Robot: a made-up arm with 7 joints. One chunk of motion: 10 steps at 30 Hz.
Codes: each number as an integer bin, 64 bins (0 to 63) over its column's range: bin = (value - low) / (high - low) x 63, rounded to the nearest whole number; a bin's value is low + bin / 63 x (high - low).
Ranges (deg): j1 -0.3..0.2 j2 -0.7..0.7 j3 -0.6..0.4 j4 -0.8..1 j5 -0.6..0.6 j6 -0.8..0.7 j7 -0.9..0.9
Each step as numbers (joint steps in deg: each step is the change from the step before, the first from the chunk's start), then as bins.
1 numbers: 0.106 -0.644 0.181 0.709 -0.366 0.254 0.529
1 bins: 51 3 49 53 12 44 50
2 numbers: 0.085 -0.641 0.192 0.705 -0.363 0.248 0.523
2 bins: 49 3 50 53 12 44 50
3 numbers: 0.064 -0.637 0.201 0.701 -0.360 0.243 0.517
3 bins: 46 3 50 53 13 44 50
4 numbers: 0.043 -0.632 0.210 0.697 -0.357 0.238 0.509
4 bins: 43 3 51 52 13 44 49
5 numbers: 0.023 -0.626 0.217 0.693 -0.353 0.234 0.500
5 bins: 41 3 51 52 13 43 49
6 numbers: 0.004 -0.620 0.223 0.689 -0.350 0.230 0.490
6 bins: 38 4 52 52 13 43 49
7 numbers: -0.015 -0.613 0.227 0.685 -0.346 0.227 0.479
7 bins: 36 4 52 52 13 43 48
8 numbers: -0.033 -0.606 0.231 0.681 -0.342 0.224 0.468
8 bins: 34 4 52 52 14 43 48
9 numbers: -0.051 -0.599 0.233 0.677 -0.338 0.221 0.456
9 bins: 31 5 52 52 14 43 47
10 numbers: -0.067 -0.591 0.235 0.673 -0.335 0.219 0.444
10 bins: 29 5 53 52 14 43 47
